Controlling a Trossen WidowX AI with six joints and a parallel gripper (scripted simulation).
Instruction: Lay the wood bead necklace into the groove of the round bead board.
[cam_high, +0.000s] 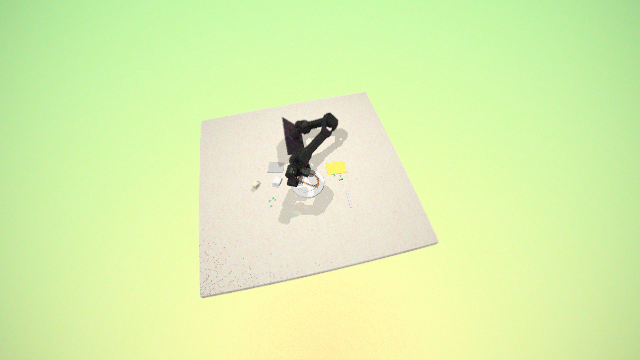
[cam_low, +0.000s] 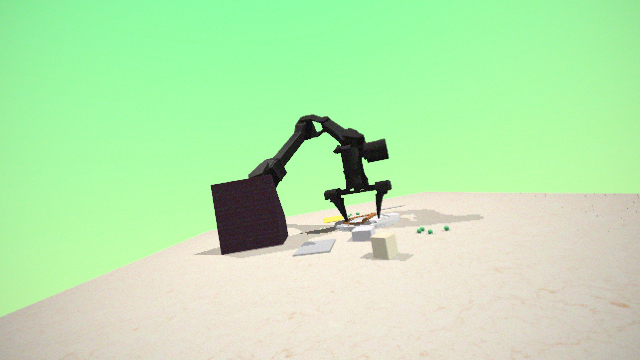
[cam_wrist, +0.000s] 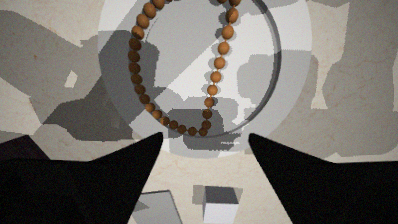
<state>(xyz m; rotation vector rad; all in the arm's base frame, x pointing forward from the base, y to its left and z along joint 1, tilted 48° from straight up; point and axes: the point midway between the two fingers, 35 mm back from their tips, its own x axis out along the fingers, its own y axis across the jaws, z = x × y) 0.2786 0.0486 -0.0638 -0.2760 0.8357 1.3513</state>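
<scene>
Right now the round white bead board is 20 mm ahead of my gripper tip, 60 mm to the left of it and 10 mm below it. Also, from my gripper tip: cream cube (10 mm behind, 260 mm to the right); yellow card (70 mm behind, 250 mm to the left, 20 mm below); grey flat plate (140 mm behind, 120 mm to the right, 20 mm below).
</scene>
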